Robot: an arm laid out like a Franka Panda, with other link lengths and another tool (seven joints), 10 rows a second.
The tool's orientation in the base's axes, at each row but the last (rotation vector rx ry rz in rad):
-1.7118, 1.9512, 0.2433
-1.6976, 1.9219, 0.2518
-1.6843, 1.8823, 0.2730
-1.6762, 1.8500, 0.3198
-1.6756, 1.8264, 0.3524
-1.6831, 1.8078, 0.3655
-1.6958, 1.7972, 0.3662
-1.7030, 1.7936, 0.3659
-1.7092, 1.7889, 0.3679
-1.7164, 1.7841, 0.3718
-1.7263, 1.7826, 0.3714
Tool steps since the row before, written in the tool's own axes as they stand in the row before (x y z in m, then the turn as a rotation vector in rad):
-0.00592, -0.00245, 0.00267, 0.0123, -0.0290, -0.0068
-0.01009, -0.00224, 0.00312, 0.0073, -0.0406, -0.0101
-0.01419, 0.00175, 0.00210, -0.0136, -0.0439, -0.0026
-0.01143, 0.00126, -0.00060, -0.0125, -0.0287, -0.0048
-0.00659, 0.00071, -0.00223, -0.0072, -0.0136, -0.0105
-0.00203, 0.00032, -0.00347, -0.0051, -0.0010, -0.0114
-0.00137, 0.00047, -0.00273, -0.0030, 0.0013, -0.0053
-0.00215, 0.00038, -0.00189, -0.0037, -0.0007, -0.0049
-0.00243, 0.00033, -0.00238, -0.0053, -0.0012, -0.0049
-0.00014, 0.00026, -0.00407, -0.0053, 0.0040, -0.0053
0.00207, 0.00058, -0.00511, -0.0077, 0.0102, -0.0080
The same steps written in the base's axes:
0.00342, 0.00593, 0.00118, 0.0254, -0.0191, 0.0056
0.00347, 0.00973, 0.00314, 0.0358, -0.0185, 0.0134
-0.00075, 0.01326, 0.00570, 0.0416, 0.0022, 0.0196
-0.00129, 0.00916, 0.00686, 0.0263, 0.0027, 0.0174
-0.00130, 0.00406, 0.00554, 0.0103, -0.0025, 0.0153
-0.00124, -0.00042, 0.00381, -0.0021, -0.0029, 0.0120
-0.00118, -0.00048, 0.00281, -0.0027, -0.0006, 0.0056
-0.00091, 0.00062, 0.00267, -0.0007, -0.0001, 0.0061
-0.00100, 0.00054, 0.00322, -0.0003, 0.0011, 0.0072
-0.00124, -0.00230, 0.00314, -0.0054, 0.0015, 0.0064
-0.00167, -0.00463, 0.00254, -0.0122, 0.0024, 0.0086

